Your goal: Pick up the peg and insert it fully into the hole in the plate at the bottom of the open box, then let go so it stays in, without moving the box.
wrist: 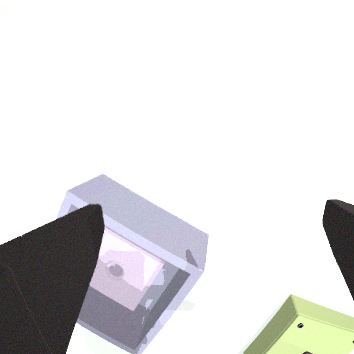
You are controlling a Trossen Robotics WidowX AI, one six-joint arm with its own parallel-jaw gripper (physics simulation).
Labels:
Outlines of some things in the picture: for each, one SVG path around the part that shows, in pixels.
My gripper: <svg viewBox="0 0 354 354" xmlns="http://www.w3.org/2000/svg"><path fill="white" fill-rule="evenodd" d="M100 204L89 203L0 244L0 354L66 354L80 308L97 263L104 233L104 220ZM327 199L324 204L322 227L333 257L354 302L354 204L337 198Z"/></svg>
A box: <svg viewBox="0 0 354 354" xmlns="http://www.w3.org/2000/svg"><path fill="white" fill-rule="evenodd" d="M101 173L67 189L55 219L89 203L98 203L101 205L103 220L106 226L165 259L133 311L89 285L76 323L131 354L141 354L204 272L209 234L151 202L106 174Z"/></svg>

